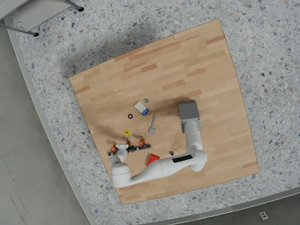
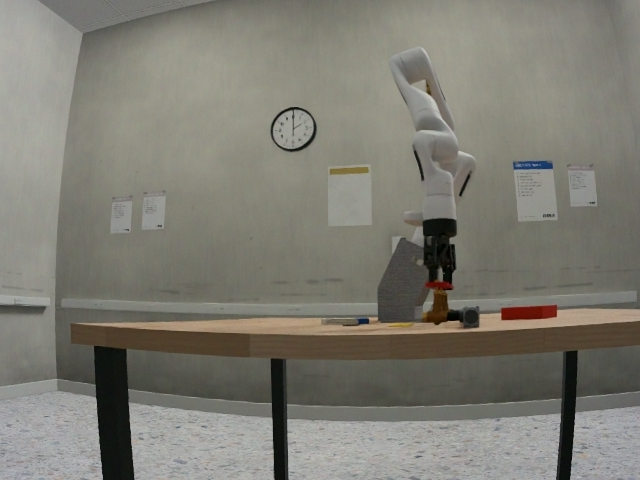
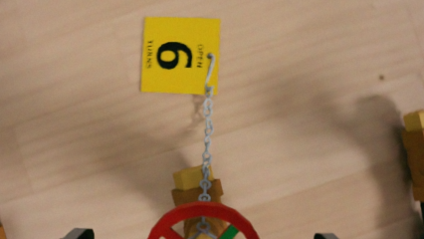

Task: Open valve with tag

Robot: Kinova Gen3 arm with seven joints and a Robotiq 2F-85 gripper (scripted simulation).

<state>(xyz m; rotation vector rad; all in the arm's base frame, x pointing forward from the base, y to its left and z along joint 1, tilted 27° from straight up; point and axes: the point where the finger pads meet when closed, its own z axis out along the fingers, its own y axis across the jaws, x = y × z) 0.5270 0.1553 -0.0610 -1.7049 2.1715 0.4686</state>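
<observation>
My gripper is now 90 mm to the left of the yellow tag, 80 mm above it and 10 mm past it. Round my hand: red block 200 mm to the left, 160 mm behind, 70 mm below; grey scraper 230 mm behind, 100 mm to the right, 80 mm below; blue box 270 mm to the right, 170 mm behind, 70 mm below.
</observation>
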